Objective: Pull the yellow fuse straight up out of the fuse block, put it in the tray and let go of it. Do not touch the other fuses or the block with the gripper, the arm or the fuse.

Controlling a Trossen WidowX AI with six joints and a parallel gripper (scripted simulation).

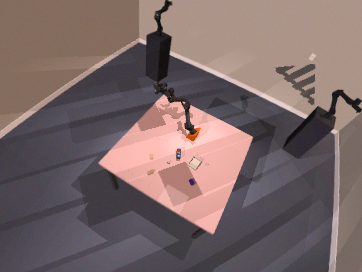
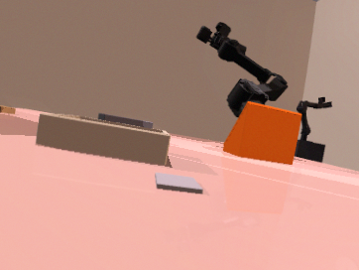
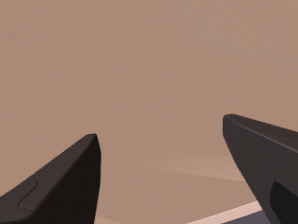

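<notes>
My gripper tip is now 58 cm to the right of the yellow fuse, 48 cm above it and 23 cm short of it. Also, from my gripper tip: purple fuse (57 cm to the left, 48 cm below, 21 cm ahead); then beige tray (77 cm to the left, 50 cm below, 20 cm ahead); then red fuse (56 cm to the left, 48 cm below, 20 cm ahead).
</notes>
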